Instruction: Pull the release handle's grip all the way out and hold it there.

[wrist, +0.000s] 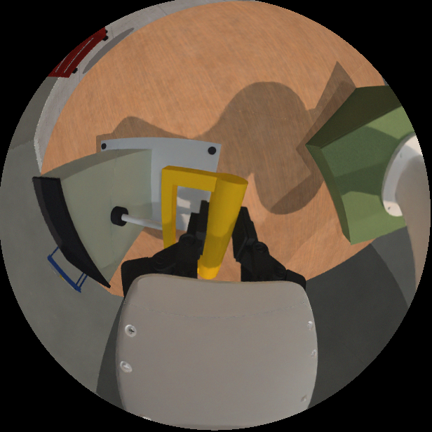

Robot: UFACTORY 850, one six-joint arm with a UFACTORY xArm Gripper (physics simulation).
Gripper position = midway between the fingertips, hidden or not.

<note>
In view: the gripper [220,215], a yellow release handle grip [227,190] and a grey base plate [165,151].
</note>
